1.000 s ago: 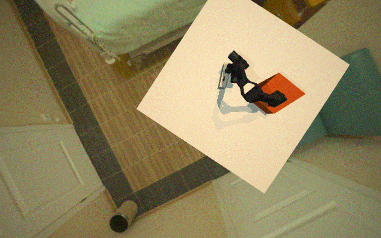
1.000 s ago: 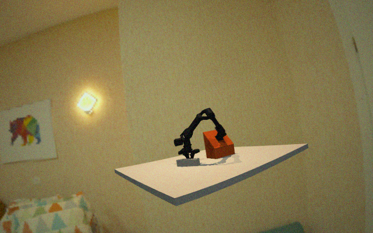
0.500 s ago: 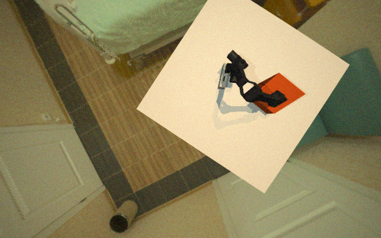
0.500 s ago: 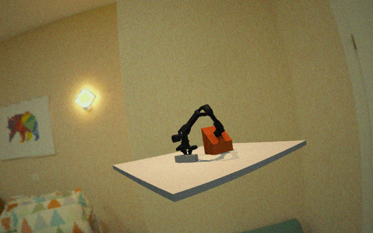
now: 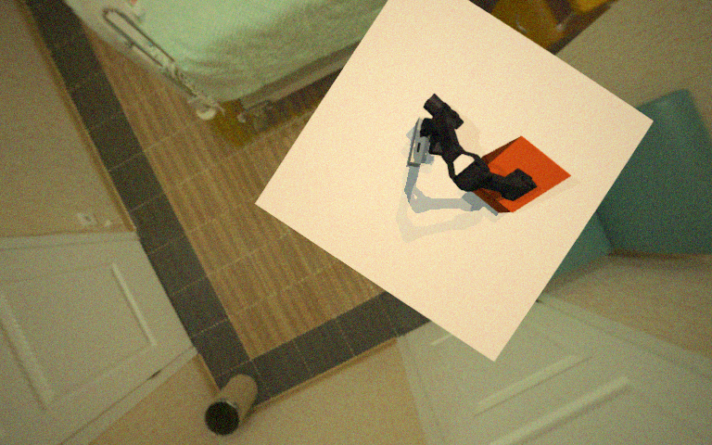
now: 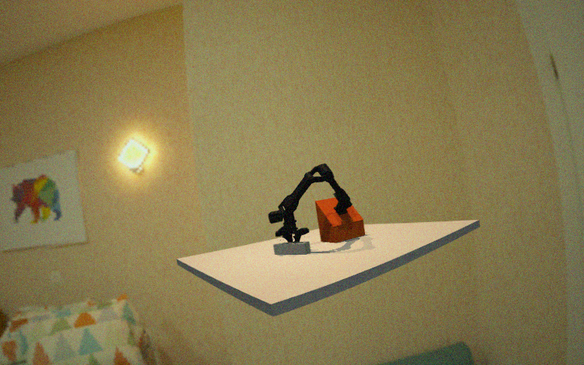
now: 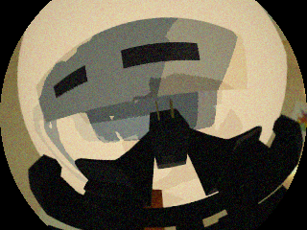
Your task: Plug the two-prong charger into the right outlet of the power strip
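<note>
Now: gripper tip 10 mm short of the dark two-prong charger, 10 mm to the right of it and 10 mm below it.
</note>
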